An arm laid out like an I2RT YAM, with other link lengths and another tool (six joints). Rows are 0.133 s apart.
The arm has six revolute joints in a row. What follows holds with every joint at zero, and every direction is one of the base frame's. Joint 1 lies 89.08 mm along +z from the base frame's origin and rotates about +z. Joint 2 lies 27.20 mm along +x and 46.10 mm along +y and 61.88 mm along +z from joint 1 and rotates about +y. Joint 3 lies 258.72 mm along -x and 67.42 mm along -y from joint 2 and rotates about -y. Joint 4 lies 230.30 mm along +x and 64.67 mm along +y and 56.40 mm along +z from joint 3 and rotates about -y. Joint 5 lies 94.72 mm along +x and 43.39 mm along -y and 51.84 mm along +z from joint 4 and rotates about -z. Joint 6 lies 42.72 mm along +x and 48.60 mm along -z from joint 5 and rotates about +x. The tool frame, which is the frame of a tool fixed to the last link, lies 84.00 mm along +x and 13.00 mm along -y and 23.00 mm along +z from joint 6; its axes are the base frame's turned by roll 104.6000, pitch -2.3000 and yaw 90.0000 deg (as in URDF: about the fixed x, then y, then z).
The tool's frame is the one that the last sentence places.
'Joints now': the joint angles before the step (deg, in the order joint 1, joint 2, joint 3, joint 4, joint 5, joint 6). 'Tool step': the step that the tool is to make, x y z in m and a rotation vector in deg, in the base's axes. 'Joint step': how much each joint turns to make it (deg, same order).
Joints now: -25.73, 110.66, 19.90, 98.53, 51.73, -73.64
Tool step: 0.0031, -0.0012, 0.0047, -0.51, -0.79, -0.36
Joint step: 0.16, 0.00, 1.18, 0.00, 0.50, -0.31
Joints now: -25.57, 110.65, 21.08, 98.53, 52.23, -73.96
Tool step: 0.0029, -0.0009, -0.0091, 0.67, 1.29, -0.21
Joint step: 0.17, 1.85, 0.44, -0.04, 0.38, -0.01
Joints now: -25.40, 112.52, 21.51, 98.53, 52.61, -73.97
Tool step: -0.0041, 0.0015, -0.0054, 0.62, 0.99, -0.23
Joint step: 0.00, 0.08, -1.22, 0.00, 0.25, 0.18
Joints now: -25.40, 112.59, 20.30, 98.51, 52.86, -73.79
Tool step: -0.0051, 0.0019, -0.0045, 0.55, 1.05, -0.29
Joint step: 0.00, -0.20, -1.42, 0.02, 0.29, 0.03
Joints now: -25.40, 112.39, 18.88, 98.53, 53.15, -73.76
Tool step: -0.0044, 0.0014, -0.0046, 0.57, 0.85, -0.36
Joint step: 0.00, 0.03, -1.15, 0.00, 0.37, 0.20
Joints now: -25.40, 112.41, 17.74, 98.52, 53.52, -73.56
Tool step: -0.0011, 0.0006, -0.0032, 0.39, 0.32, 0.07
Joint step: 0.01, 0.28, -0.41, -0.06, -0.04, 0.37
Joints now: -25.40, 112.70, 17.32, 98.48, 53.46, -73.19
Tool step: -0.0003, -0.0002, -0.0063, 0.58, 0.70, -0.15
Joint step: 0.00, 1.10, -0.12, 0.05, 0.16, 0.36
